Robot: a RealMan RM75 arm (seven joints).
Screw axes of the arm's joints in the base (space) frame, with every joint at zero. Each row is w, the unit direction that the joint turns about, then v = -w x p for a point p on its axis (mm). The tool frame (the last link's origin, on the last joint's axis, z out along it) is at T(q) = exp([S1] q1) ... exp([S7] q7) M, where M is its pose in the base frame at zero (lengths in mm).
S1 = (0, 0, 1, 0, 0, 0)
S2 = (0, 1, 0, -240.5, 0, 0)
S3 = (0, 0, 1, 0, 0, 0)
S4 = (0, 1, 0, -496.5, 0, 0)
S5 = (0, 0, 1, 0, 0, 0)
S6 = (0, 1, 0, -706.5, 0, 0)
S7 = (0, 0, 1, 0, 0, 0)
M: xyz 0 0 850.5 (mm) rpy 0 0 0 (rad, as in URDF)
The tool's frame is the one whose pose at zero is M.
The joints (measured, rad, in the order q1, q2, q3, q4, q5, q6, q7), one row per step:
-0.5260 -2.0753 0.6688 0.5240 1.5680 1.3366 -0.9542
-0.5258 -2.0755 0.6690 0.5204 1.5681 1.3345 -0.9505
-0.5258 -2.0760 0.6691 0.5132 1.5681 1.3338 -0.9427
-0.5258 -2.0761 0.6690 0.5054 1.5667 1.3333 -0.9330
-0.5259 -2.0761 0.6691 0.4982 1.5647 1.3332 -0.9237
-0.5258 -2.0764 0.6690 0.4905 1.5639 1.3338 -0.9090
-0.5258 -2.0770 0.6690 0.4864 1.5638 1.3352 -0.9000
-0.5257 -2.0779 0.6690 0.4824 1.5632 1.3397 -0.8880
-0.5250 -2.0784 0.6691 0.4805 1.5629 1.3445 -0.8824
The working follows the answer.
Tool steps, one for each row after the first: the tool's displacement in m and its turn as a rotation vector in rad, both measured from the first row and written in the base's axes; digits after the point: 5 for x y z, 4 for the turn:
-0.00059 -0.00027 -0.00084 -0.0001 0.0015 0.0018
-0.00120 -0.00099 -0.00253 -0.0012 0.0030 0.0020
-0.00185 -0.00167 -0.00398 -0.0005 0.0046 0.0015
-0.00234 -0.00227 -0.00522 0.0006 0.0058 0.0005
-0.00286 -0.00313 -0.00681 0.0029 0.0107 -0.0036
-0.00292 -0.00374 -0.00788 0.0038 0.0135 -0.0075
-0.00256 -0.00464 -0.00901 0.0055 0.0164 -0.0155
-0.00229 -0.00547 -0.00958 0.0053 0.0165 -0.0208

Tool pose at each row, in the base's axes (x y z in m, rotation vector in rad; rounded; the steps above come from the unrounded poses):
-0.26378 0.36777 0.02283 -2.2539 -0.3174 -0.8457
-0.26436 0.36751 0.02199 -2.2539 -0.3187 -0.8431
-0.26497 0.36678 0.02030 -2.2553 -0.3188 -0.8413
-0.26563 0.36610 0.01885 -2.2554 -0.3172 -0.8397
-0.26611 0.36551 0.01761 -2.2552 -0.3150 -0.8388
-0.26664 0.36464 0.01602 -2.2562 -0.3071 -0.8353
-0.26670 0.36403 0.01495 -2.2576 -0.3010 -0.8340
-0.26634 0.36313 0.01383 -2.2597 -0.2901 -0.8347
-0.26607 0.36230 0.01325 -2.2617 -0.2842 -0.8374

